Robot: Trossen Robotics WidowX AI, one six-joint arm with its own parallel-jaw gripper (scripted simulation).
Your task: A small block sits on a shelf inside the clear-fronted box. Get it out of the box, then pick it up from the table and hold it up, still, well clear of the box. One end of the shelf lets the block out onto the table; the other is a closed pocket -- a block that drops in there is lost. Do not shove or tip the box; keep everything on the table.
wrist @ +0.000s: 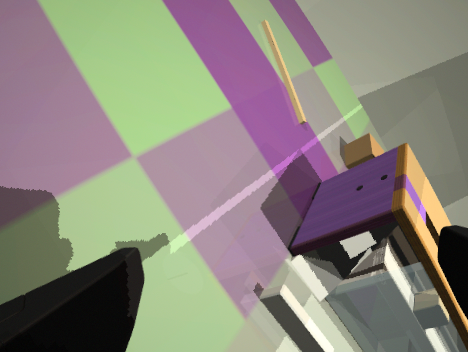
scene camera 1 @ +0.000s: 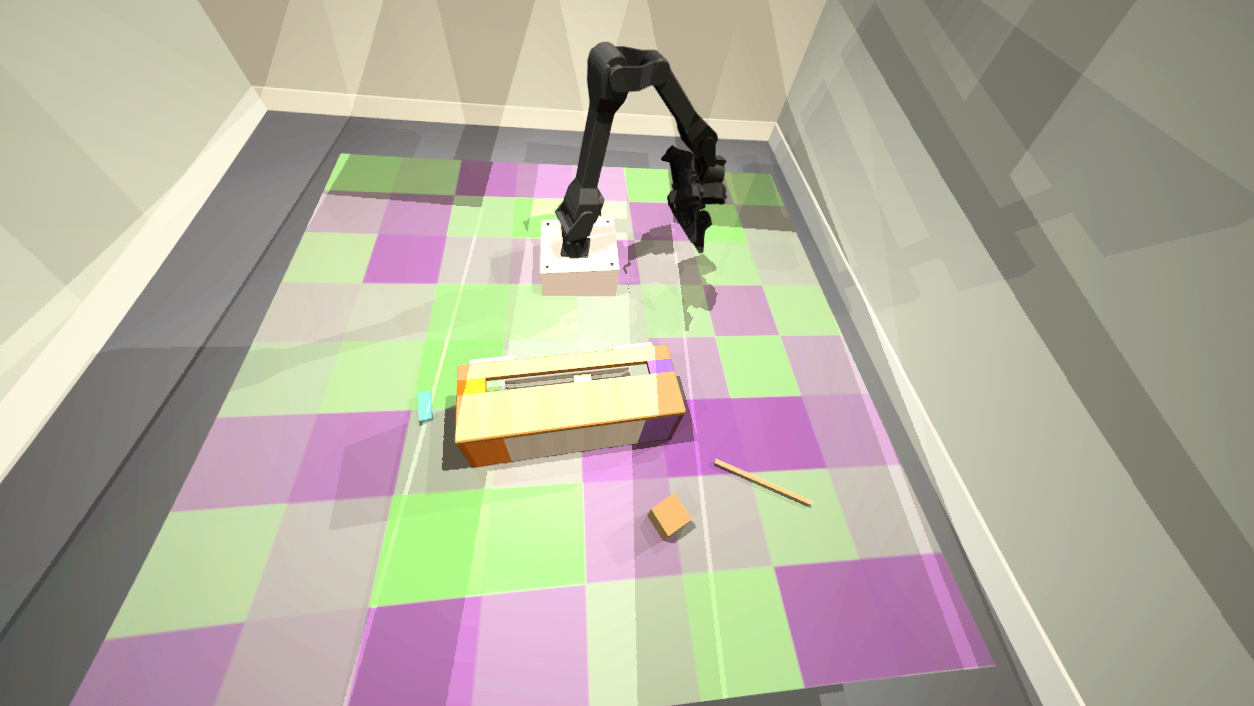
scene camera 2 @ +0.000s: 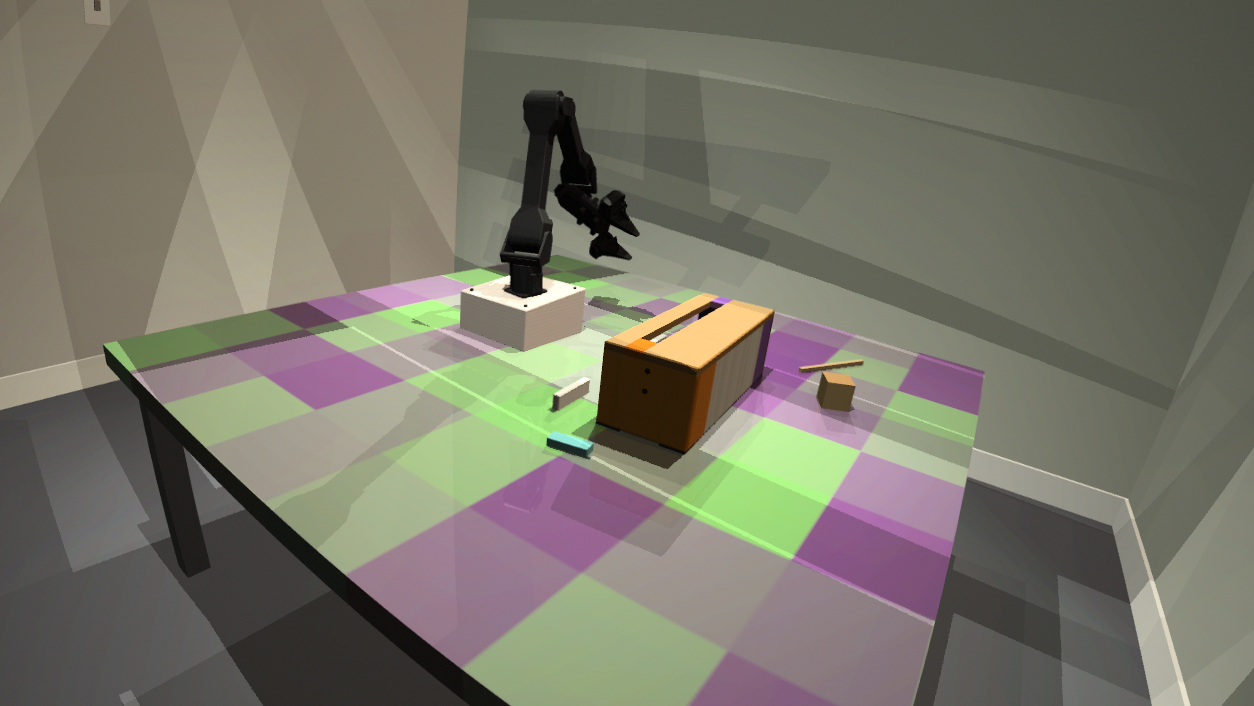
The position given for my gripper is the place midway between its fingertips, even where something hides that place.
Observation:
I see my gripper (scene camera 1: pixel 697 248), a thin wooden stick (wrist: pixel 298 111) and a tan cube (scene camera 2: pixel 835 391).
The tan cube shows as well in the wrist view (wrist: pixel 357 152) and in scene camera 1 (scene camera 1: pixel 668 516). My gripper also shows in the wrist view (wrist: pixel 292 256) and in scene camera 2 (scene camera 2: pixel 634 247).

